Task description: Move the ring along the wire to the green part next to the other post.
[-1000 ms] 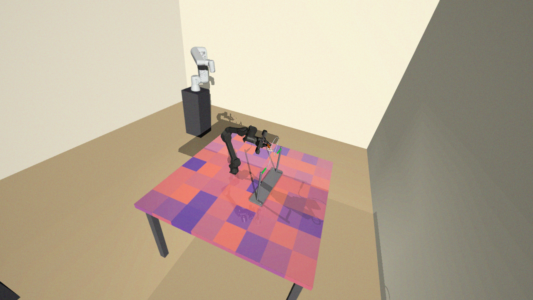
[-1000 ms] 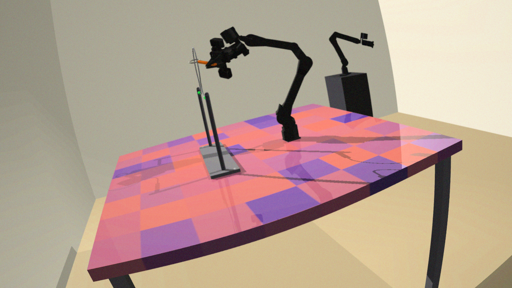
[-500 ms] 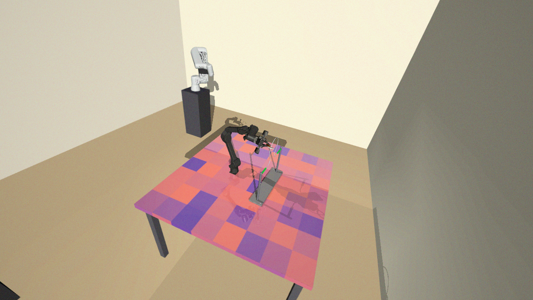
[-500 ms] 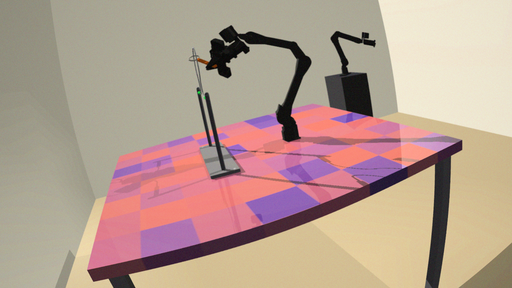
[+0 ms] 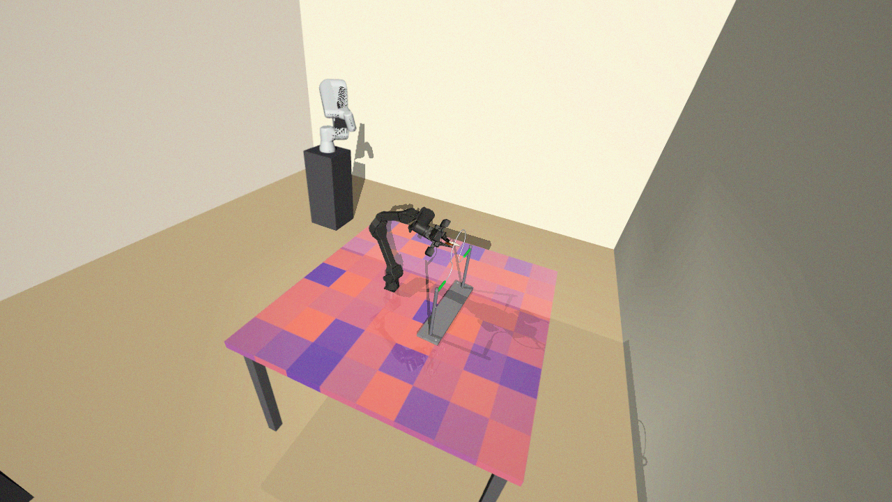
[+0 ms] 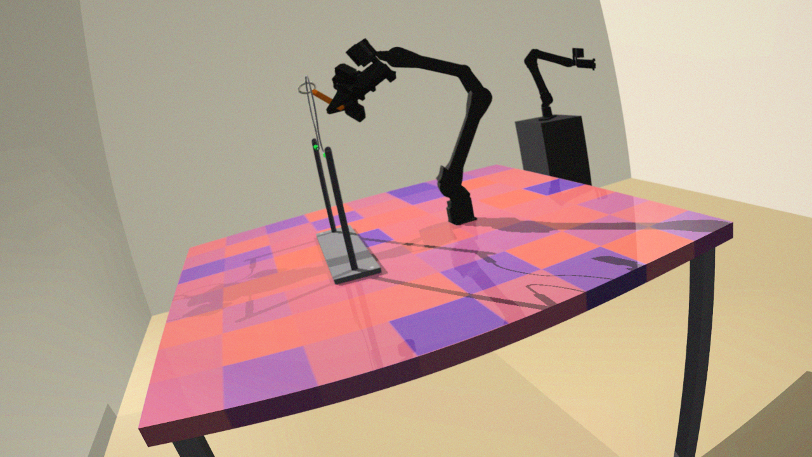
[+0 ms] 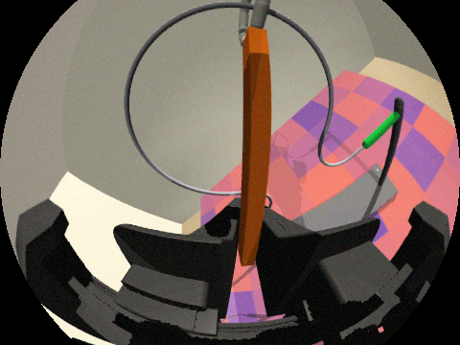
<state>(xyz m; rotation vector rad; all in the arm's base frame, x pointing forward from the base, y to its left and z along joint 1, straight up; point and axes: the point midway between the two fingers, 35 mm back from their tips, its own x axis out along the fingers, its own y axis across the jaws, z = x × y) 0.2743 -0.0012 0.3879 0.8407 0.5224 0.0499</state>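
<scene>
The ring with orange handle lies 60 mm to the right of my gripper tip, 60 mm above it and 10 mm ahead of it.
</scene>
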